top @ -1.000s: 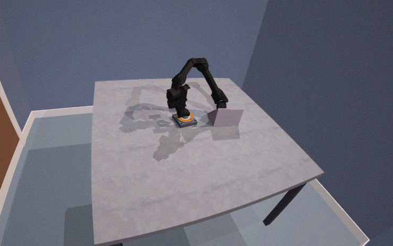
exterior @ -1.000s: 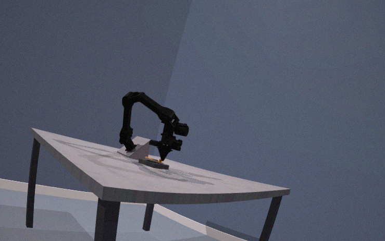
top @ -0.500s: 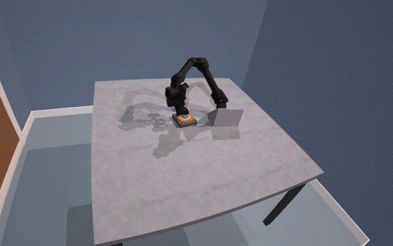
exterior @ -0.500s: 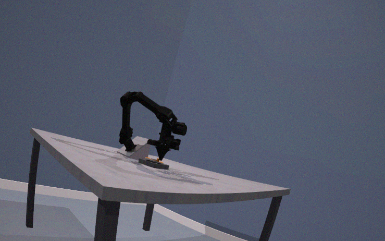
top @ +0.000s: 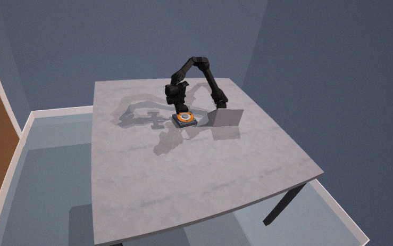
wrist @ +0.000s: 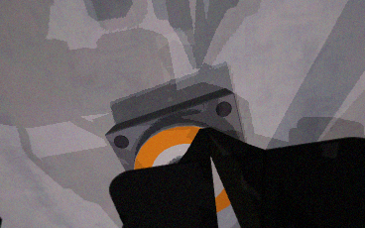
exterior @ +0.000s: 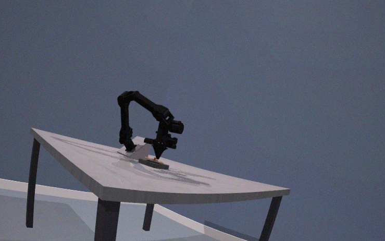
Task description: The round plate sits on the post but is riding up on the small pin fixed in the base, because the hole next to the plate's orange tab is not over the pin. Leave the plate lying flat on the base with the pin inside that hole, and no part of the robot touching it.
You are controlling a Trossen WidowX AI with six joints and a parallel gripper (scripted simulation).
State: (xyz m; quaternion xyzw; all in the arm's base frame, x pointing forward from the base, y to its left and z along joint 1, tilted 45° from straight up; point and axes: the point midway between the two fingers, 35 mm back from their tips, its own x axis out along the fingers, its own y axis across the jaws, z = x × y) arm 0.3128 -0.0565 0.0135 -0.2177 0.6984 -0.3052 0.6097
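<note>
Now: gripper tip 5 cm past the base, 2 cm to the right of it and 2 cm above it.
</note>
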